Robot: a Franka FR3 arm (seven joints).
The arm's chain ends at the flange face. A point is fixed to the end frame.
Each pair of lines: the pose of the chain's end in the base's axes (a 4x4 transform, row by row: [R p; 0 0 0 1], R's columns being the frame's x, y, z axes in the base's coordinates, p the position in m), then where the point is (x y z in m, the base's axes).
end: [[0.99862, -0.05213, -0.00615, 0.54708], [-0.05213, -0.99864, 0.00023, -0.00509], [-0.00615, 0.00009, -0.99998, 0.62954], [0, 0, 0, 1]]
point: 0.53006 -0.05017 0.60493
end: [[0.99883, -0.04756, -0.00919, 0.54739], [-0.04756, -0.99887, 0.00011, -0.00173], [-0.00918, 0.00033, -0.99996, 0.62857], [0, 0, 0, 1]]
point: 0.53050 -0.04689 0.60402
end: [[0.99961, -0.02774, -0.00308, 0.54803], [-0.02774, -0.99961, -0.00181, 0.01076], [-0.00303, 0.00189, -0.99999, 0.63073], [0, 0, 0, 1]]
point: 0.53219 -0.03476 0.60616
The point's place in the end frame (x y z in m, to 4 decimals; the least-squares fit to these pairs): -0.0145 0.0459 0.0247
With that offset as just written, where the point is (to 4 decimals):
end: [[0.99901, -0.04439, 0.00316, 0.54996], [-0.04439, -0.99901, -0.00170, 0.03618], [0.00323, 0.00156, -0.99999, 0.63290], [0, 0, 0, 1]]
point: 0.5335 -0.0091 0.6082
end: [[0.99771, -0.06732, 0.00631, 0.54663], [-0.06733, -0.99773, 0.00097, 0.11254], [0.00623, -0.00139, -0.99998, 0.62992], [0, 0, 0, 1]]
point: 0.5292 0.0677 0.6051
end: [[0.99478, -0.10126, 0.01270, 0.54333], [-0.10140, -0.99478, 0.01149, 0.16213], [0.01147, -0.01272, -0.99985, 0.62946], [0, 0, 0, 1]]
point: 0.5246 0.1182 0.6040
